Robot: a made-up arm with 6 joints. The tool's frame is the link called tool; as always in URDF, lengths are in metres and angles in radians. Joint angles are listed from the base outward. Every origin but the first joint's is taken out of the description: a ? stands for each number. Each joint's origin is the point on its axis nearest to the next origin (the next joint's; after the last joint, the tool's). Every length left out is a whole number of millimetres.
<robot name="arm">
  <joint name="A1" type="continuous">
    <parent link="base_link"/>
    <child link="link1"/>
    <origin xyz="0 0 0.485"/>
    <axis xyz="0 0 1"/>
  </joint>
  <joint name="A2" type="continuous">
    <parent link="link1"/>
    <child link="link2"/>
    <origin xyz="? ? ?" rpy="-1.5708 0 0"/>
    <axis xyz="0 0 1"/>
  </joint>
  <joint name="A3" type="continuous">
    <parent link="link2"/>
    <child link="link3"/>
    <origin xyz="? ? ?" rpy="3.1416 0 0"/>
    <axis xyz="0 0 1"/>
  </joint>
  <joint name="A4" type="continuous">
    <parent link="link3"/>
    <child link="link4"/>
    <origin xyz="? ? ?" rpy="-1.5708 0 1.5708"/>
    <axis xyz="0 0 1"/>
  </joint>
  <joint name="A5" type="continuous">
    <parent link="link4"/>
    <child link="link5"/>
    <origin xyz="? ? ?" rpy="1.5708 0 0"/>
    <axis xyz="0 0 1"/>
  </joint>
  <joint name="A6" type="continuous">
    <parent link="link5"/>
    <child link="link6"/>
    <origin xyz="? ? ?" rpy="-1.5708 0 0"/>
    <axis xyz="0 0 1"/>
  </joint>
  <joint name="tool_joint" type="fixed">
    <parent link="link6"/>
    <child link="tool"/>
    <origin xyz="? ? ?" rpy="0 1.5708 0"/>
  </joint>
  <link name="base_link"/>
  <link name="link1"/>
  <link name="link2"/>
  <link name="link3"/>
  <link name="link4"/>
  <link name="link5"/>
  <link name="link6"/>
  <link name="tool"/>
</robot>
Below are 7 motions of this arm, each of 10 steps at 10 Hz.
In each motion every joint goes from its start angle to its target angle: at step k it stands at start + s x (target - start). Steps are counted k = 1, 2, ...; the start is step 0. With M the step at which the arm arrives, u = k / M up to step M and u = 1 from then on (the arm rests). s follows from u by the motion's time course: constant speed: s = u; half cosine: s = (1 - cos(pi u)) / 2; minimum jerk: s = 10 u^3 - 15 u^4 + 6 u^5.
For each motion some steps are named. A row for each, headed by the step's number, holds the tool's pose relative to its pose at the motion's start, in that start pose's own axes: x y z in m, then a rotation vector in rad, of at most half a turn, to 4 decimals.
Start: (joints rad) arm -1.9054 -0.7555 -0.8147 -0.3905 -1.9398 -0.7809
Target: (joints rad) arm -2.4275 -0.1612 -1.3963 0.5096 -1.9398 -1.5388
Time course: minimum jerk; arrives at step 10
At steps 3, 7, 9, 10:
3: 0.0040 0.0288 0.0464 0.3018 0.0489 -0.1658
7: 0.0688 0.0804 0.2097 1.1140 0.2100 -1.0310
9: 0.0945 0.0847 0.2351 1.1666 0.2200 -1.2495
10: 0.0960 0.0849 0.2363 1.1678 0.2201 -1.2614

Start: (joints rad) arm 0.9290 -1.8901 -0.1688 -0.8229 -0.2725 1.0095
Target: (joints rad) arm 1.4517 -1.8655 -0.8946 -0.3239 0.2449 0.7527
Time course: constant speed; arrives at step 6
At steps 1, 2, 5, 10:
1: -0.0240 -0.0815 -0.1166 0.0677 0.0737 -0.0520
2: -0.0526 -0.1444 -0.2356 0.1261 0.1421 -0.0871
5: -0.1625 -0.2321 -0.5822 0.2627 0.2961 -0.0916
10: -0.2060 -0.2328 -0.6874 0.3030 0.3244 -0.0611

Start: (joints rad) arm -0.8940 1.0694 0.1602 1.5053 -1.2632 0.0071
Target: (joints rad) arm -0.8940 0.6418 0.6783 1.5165 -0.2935 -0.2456
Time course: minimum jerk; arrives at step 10
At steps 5, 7, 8, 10:
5: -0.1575 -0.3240 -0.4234 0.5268 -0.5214 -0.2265
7: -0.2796 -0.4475 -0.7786 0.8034 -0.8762 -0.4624
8: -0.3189 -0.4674 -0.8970 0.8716 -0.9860 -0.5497
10: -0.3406 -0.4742 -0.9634 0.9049 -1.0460 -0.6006

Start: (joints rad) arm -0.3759 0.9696 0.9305 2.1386 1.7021 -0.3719
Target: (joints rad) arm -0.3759 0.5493 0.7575 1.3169 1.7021 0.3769
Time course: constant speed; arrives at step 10
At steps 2, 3, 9, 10:
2: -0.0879 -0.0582 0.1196 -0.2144 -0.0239 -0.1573
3: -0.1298 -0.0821 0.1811 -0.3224 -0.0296 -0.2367
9: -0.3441 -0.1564 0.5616 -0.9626 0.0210 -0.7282
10: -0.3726 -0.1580 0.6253 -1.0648 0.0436 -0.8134

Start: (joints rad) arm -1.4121 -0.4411 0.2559 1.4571 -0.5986 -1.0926
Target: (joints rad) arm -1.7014 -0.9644 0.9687 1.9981 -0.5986 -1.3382
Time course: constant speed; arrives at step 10
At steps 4, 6, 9, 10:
4: -0.4623 -0.2600 0.2532 0.1217 -0.5026 -0.3026
6: -0.7521 -0.3457 0.3120 0.1711 -0.7563 -0.4572
9: -1.2216 -0.4032 0.3021 0.2371 -1.1388 -0.6886
10: -1.3797 -0.4026 0.2720 0.2582 -1.2665 -0.7649

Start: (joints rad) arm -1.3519 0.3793 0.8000 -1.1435 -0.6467 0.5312
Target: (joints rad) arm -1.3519 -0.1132 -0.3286 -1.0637 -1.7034 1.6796
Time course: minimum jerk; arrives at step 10
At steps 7, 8, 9, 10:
7: -0.4960 0.1509 -0.3598 -0.4429 0.8346 0.7807
8: -0.5725 0.1730 -0.4184 -0.4456 0.8600 0.9389
9: -0.6093 0.1836 -0.4467 -0.4420 0.8635 1.0147
10: -0.6157 0.1854 -0.4516 -0.4410 0.8635 1.0280

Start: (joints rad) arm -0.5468 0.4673 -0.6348 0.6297 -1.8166 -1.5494
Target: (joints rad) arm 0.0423 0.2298 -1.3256 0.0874 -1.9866 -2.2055
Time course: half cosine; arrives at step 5
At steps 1, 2, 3, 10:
1: 0.0162 -0.0098 -0.0689 0.0192 -0.0106 -0.0379
2: 0.0875 -0.0412 -0.2323 0.0859 -0.0551 -0.1486
3: 0.2243 -0.0891 -0.3882 0.2039 -0.1448 -0.2975
10: 0.4194 -0.1498 -0.4859 0.3843 -0.2881 -0.4623

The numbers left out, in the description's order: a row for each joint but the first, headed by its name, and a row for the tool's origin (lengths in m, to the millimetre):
A2: 0 0 0
A3: 0 -1.272 0
A4: 0.739 0 0
A5: 0 -0.213 0
A6: 0 0 0
tool: 0 0 0

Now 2 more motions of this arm.
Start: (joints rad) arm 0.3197 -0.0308 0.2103 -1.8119 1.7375 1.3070
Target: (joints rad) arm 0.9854 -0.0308 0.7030 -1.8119 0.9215 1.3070
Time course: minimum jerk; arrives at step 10
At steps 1, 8, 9, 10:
1: -0.0048 0.0003 0.0021 0.0025 0.0052 0.0124
8: -0.4295 -0.1277 0.3335 0.3814 0.5914 1.3014
9: -0.4427 -0.1409 0.3556 0.4101 0.6226 1.3641
10: -0.4449 -0.1432 0.3595 0.4151 0.6280 1.3749

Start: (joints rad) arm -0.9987 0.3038 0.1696 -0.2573 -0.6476 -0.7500
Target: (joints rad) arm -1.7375 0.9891 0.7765 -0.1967 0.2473 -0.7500
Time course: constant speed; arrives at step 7
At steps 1, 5, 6, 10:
1: 0.0760 -0.0613 0.1296 0.0624 -0.1616 0.0364
5: 0.2573 -0.5835 0.6175 0.2122 -0.8392 0.1156
6: 0.2640 -0.7738 0.7069 0.2225 -1.0124 0.1180
10: 0.2547 -0.9815 0.7738 0.2210 -1.1854 0.1130

